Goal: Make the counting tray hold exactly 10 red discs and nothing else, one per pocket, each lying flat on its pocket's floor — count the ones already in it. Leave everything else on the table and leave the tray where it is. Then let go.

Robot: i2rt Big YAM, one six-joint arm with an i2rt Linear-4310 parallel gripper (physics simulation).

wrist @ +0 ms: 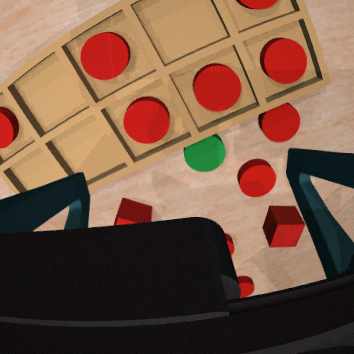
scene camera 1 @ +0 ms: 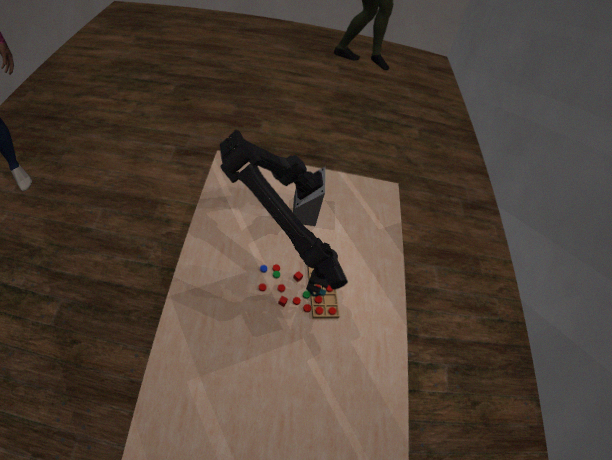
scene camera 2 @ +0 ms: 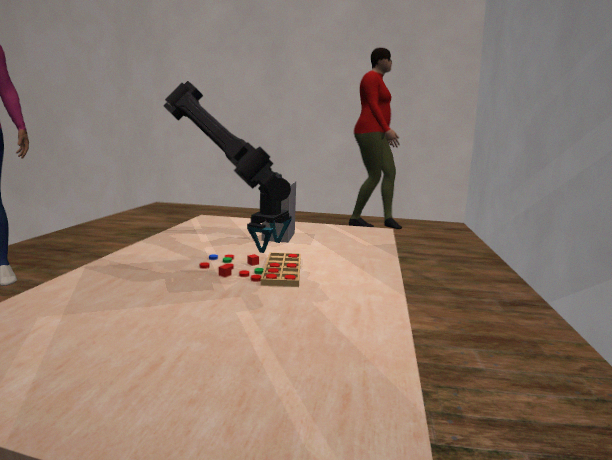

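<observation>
The counting tray (scene camera 1: 325, 317) (scene camera 2: 280, 283) (wrist: 163, 71) has two rows of pockets. In the wrist view, red discs lie in its pockets, such as one near the middle (wrist: 146, 120), one beside it (wrist: 217, 87) and one at the corner (wrist: 283, 61); several other pockets are empty. My gripper (scene camera 2: 270, 245) (wrist: 188, 172) is open and empty, above the tray's long side and the table beside it. A loose red disc (scene camera 1: 307, 308) (wrist: 280, 122) touches or nearly touches the tray. Another loose red disc (scene camera 1: 296, 300) (wrist: 256, 177) lies farther out. More loose red discs (scene camera 1: 281, 288) (scene camera 1: 262, 287) (scene camera 1: 276, 268) lie beyond.
A green disc (scene camera 1: 306, 294) (scene camera 2: 259, 270) (wrist: 205, 152) lies against or close to the tray. Another green disc (scene camera 1: 276, 274) and a blue disc (scene camera 1: 263, 268) lie farther off. Two red cubes (scene camera 1: 298, 275) (scene camera 1: 283, 301) stand among the loose discs. The arm covers part of the tray in scene camera 1.
</observation>
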